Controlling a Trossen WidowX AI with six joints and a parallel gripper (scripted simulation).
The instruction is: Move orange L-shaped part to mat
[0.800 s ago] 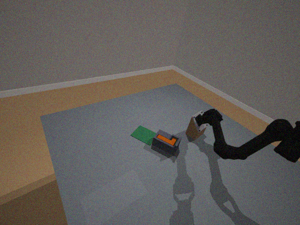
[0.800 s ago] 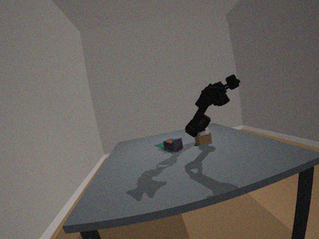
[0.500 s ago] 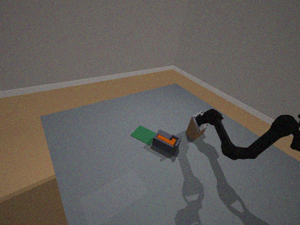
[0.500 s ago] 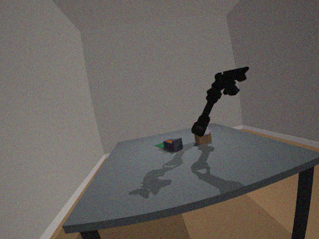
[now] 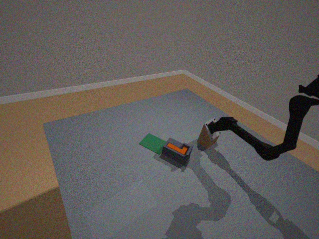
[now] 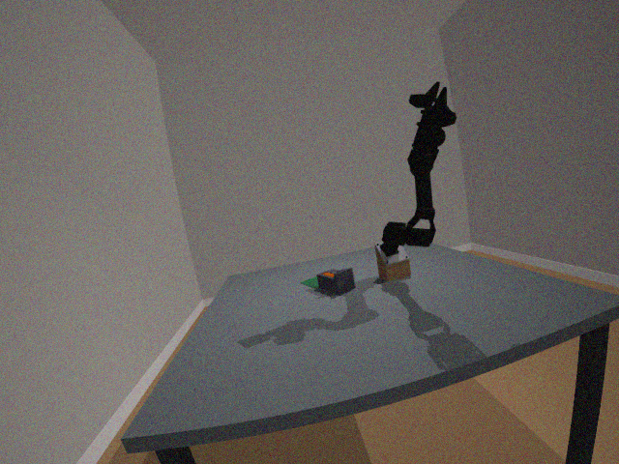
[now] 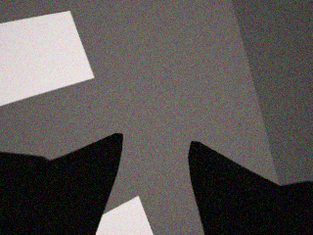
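Now: the orange L-shaped part 330 mm ahead of my gripper tip, 400 mm to the right of it and 650 mm below it. The rest, counted from my gripper tip: green mat: 380 mm ahead, 560 mm to the right, 710 mm below.
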